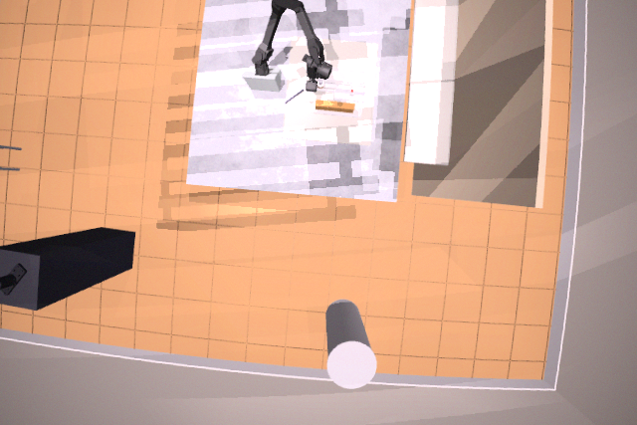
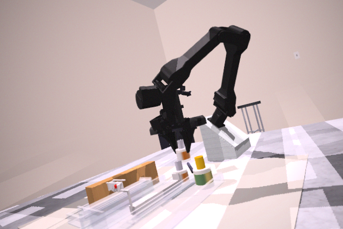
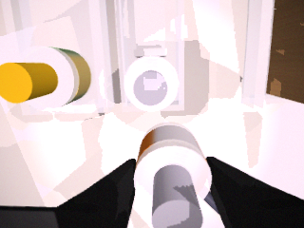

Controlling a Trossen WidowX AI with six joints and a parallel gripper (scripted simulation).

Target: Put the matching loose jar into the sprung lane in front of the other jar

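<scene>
Now: gripper tip 110 mm past the thin dark rod, 80 mm above it and 70 mm to the left of it. Also, from my gripper tip: clear sprung lane (200 mm ahead, 60 mm below, 10 mm to the right); red mark (230 mm ahead, 20 mm to the right, 10 mm below).
</scene>
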